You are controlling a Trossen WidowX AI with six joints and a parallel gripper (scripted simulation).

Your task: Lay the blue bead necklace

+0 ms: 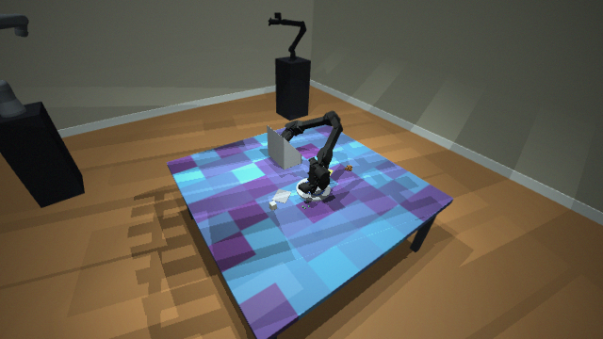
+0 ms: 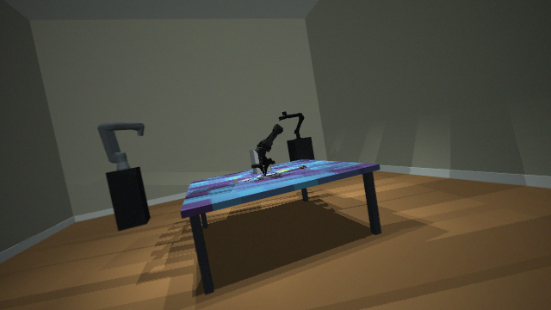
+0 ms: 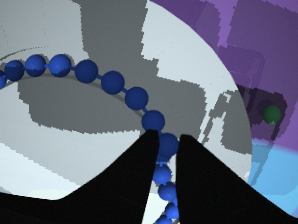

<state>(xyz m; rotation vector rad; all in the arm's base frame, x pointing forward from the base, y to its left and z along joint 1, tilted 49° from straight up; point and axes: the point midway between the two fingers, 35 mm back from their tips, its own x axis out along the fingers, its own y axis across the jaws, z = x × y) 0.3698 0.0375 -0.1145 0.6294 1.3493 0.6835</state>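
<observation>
Right now my gripper tip is 50 mm past the round white bead board, 50 mm to the right of it and 10 mm above it. Round my gripper tip: cream cube 60 mm behind, 230 mm to the right, 10 mm below; then yellow patch 140 mm behind, 210 mm to the left, 20 mm below; then flat grey square 110 mm behind, 140 mm to the right, 20 mm below.
</observation>
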